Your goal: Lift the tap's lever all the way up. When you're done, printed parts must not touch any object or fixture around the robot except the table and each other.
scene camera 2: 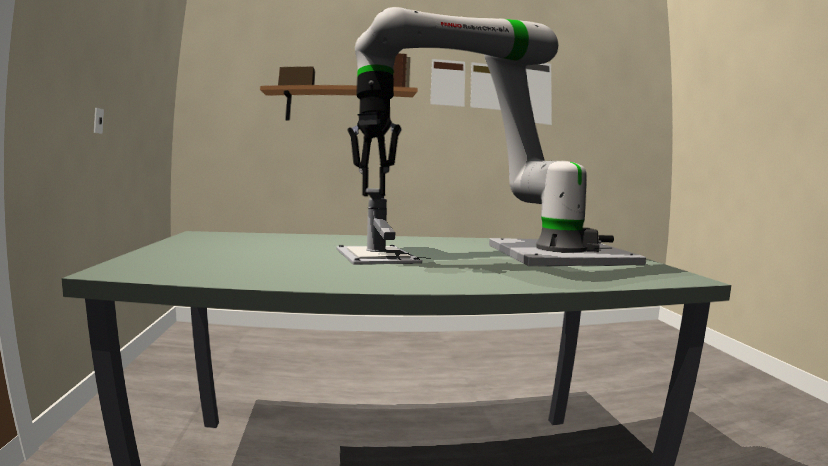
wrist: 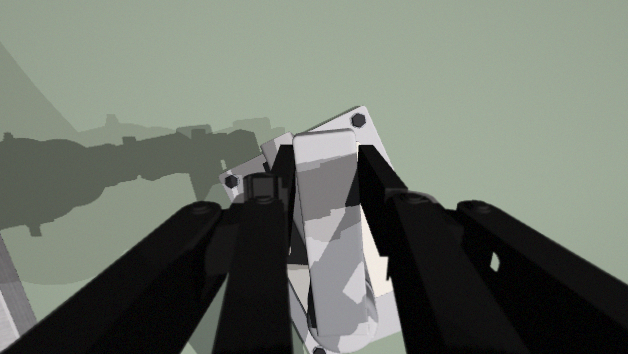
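Seen in the pictures: gripper, fingertip midpoint: point(scene camera 2: 373, 195) point(wrist: 326, 168); arm's base, link origin: point(scene camera 2: 561, 248).
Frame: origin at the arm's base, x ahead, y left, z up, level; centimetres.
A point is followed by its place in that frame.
Observation:
The tap's grey lever point(scene camera 2: 373, 192) @(x 54.0, y 11.8, z 14.3 cm) point(wrist: 332, 225) @(x 53.4, y 7.3, z 14.5 cm) sits on top of the upright tap body point(scene camera 2: 375, 239) @(x 52.6, y 2.6, z 2.2 cm). Its free end stands a little above the body's top in the scene view; how far it is raised is hard to tell. My gripper point(scene camera 2: 373, 193) @(x 53.8, y 10.2, z 13.5 cm) point(wrist: 326, 168) @(x 53.8, y 10.2, z 13.5 cm) points down and is shut on the lever, with one black finger on each side near its free end. The spout point(scene camera 2: 384, 228) @(x 51.1, y 10.4, z 5.8 cm) point(wrist: 277, 145) @(x 50.1, y 12.1, z 5.4 cm) sticks out below the lever. The tap's base plate point(scene camera 2: 348, 252) @(x 59.3, y 1.0, z -1.5 cm) point(wrist: 345, 119) @(x 56.2, y 12.7, z -1.6 cm) lies on the table, partly hidden by my fingers in the wrist view.
The green table point(scene camera 2: 231, 272) @(x 85.0, y 27.5, z -2.3 cm) point(wrist: 500, 100) @(x 71.2, y 10.3, z -2.4 cm) carries the tap and, to the right in the scene view, the robot's grey mounting plate point(scene camera 2: 585, 259) @(x -0.8, y 14.5, z -0.7 cm). A wall shelf point(scene camera 2: 336, 90) with a box point(scene camera 2: 296, 75) and books is behind the arm. Arm shadows fall across the table.

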